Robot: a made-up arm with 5 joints.
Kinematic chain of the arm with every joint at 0, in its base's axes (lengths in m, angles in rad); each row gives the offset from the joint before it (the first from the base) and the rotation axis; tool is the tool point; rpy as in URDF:
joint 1: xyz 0 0 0.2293 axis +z
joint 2: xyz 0 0 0 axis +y
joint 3: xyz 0.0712 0 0.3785 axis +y
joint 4: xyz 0.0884 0 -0.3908 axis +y
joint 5: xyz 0.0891 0 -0.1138 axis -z
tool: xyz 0 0 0 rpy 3.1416 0 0
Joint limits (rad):
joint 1: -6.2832..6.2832
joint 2: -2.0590..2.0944
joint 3: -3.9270..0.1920
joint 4: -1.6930..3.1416
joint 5: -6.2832..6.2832
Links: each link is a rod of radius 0.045 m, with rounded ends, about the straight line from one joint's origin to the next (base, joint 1, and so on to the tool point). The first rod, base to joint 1, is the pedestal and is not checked.
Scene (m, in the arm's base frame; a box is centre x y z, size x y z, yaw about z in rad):
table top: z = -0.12
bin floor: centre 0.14 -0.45 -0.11 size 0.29 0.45 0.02 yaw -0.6
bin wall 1: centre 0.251 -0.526 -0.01 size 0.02 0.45 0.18 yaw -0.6
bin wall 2: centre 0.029 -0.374 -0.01 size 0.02 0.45 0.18 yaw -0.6
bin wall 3: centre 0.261 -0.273 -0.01 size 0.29 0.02 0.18 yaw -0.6
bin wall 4: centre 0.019 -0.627 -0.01 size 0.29 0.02 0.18 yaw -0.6
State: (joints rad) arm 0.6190 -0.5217 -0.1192 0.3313 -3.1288
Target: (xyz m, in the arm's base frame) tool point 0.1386 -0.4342 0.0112
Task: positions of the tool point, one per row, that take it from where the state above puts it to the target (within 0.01 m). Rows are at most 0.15 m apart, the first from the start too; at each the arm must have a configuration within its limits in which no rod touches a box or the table.
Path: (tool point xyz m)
1: 0.2998 0.1095 0.2547
2: 0.3405 0.0278 0.2563
3: 0.3580 -0.0678 0.2561
4: 0.3478 -0.1704 0.2541
5: 0.3072 -0.2718 0.2501
6: 0.2365 -0.3628 0.2444
7: 0.1386 -0.4342 0.2368
8: 0.1429 -0.4475 0.1273
9: 0.1386 -0.4342 0.0112

